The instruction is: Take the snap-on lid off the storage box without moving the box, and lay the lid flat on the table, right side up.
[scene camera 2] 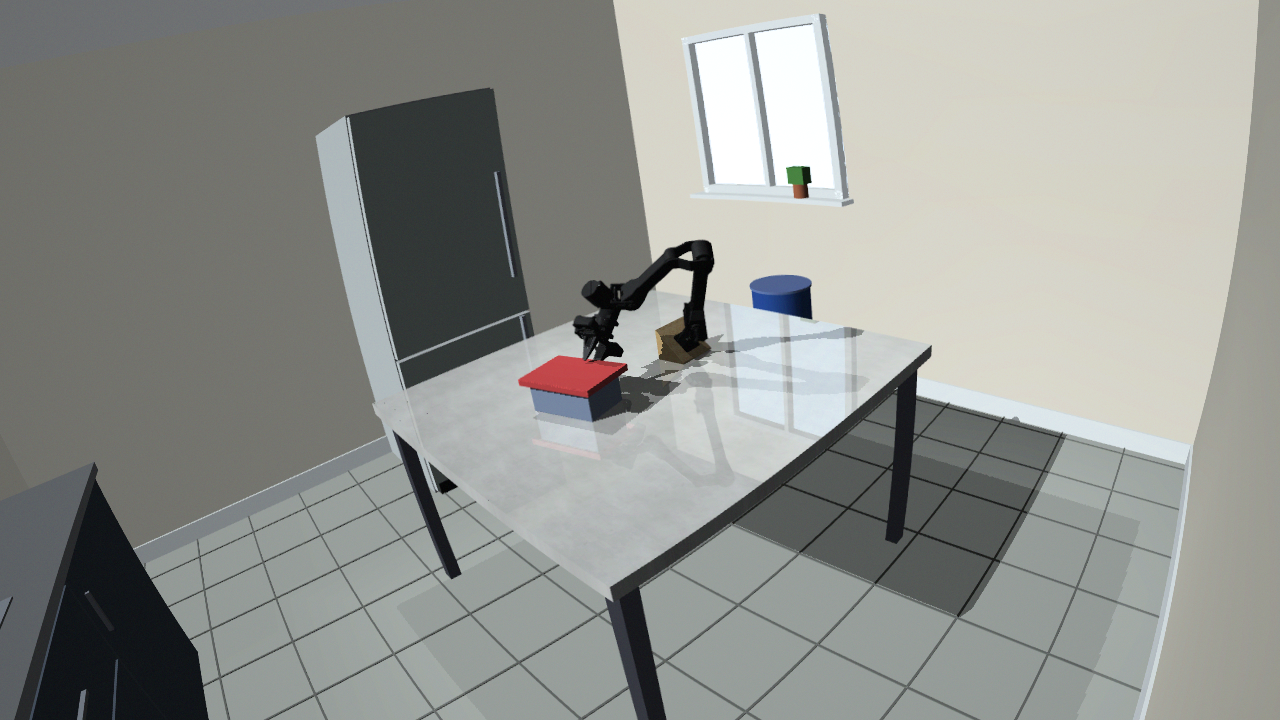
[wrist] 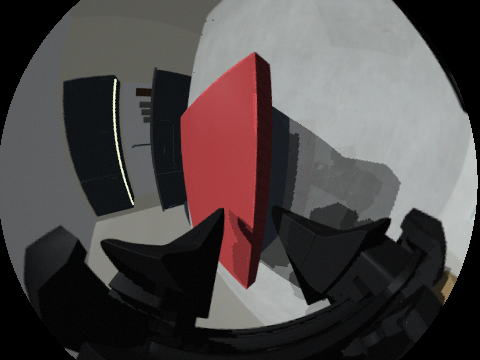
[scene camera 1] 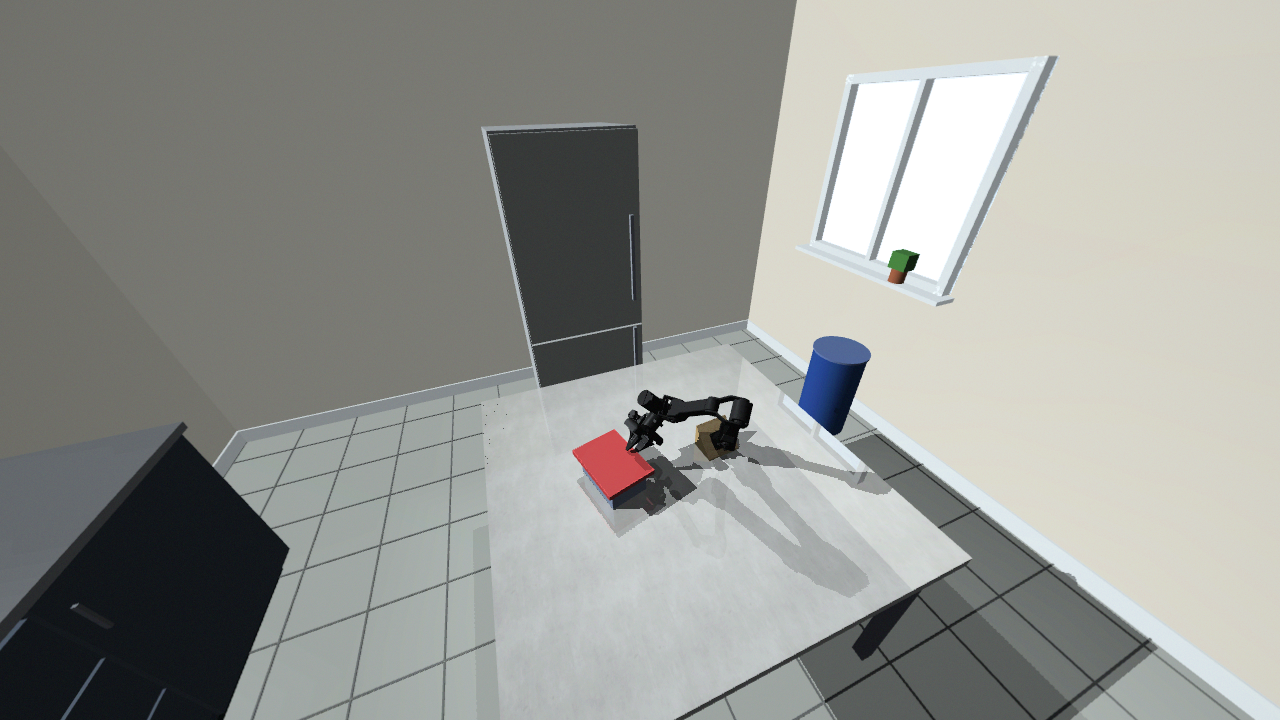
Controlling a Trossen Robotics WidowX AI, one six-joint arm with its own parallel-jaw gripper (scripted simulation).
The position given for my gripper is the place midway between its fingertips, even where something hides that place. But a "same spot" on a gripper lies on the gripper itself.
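My gripper: in scene camera 1, scene camera 2 and the wrist view (248, 211). Same spot on the gripper, (scene camera 2: 590, 337) and (scene camera 1: 634, 435). Red lid: in scene camera 1, scene camera 2 and the wrist view (226, 134). Same spot on the lid, (scene camera 2: 568, 375) and (scene camera 1: 607, 464).
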